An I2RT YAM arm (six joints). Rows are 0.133 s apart.
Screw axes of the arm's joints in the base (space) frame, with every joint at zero. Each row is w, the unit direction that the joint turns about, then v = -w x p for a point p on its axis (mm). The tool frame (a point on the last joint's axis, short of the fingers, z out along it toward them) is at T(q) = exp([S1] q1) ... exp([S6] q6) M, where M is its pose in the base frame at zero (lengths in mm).
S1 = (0, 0, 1, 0, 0, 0)
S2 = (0, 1, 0, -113.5, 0, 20)
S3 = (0, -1, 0, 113.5, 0, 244)
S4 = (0, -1, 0, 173.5, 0, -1)
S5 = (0, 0, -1, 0, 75, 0)
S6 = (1, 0, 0, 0, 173.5, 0)
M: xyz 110.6 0 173.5 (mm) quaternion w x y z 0.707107 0 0.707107 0
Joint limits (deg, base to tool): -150..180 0..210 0..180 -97..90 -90..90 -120..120
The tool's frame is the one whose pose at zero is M.
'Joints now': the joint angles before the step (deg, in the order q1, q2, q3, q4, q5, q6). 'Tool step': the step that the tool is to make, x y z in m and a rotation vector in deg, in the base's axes. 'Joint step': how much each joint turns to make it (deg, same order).
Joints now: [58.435, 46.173, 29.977, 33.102, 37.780, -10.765]
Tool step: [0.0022, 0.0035, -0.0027, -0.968, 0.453, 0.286]
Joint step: [-0.068, 1.110, 0.098, -0.037, -0.374, -0.021]
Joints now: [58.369, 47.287, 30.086, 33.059, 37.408, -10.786]
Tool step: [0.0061, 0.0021, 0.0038, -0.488, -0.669, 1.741]
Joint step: [-1.717, 1.278, 1.227, -0.105, -3.552, 0.178]
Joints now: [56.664, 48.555, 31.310, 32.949, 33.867, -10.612]
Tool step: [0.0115, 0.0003, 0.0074, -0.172, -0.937, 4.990]
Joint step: [-4.000, 1.460, 2.174, -1.195, -8.896, 1.793]
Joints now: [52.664, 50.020, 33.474, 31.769, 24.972, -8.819]
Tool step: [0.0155, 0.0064, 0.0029, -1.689, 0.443, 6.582]
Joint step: [-3.749, 3.492, 2.698, -1.458, -10.197, 1.925]
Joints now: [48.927, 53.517, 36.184, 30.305, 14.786, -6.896]
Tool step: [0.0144, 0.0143, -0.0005, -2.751, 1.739, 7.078]
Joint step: [-1.599, 4.911, 3.327, -1.848, -8.614, 1.181]
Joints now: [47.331, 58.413, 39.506, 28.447, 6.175, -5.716]
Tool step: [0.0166, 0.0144, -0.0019, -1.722, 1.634, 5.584]
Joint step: [-1.479, 5.473, 3.301, -0.253, -6.987, 1.027]
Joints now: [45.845, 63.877, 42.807, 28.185, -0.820, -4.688]
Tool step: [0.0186, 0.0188, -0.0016, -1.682, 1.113, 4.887]
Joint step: [-0.742, 6.513, 4.333, 0.212, -5.637, 0.218]
